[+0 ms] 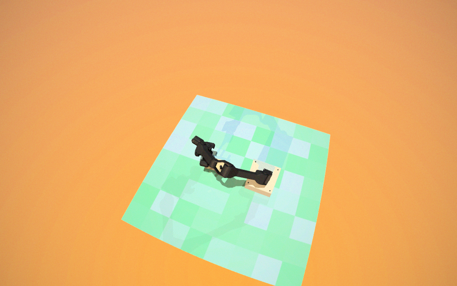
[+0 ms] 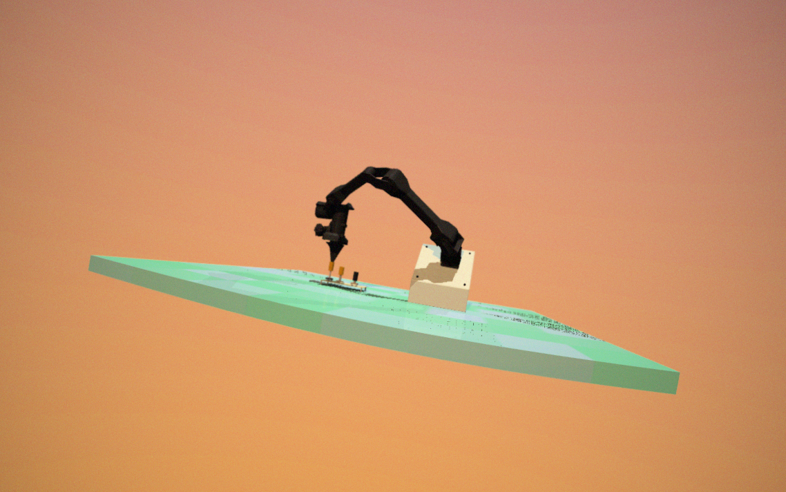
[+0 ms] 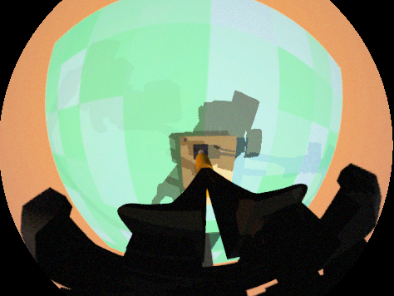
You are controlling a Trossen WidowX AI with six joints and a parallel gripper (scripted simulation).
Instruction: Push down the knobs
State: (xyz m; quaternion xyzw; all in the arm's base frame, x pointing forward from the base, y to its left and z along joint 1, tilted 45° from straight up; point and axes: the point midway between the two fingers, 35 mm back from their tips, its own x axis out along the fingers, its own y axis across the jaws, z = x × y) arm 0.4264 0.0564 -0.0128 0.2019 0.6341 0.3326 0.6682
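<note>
My gripper tip is now 2 cm above the orange knob. Round my gripper tip: black knob: 10 cm behind, 4 cm below.
</note>
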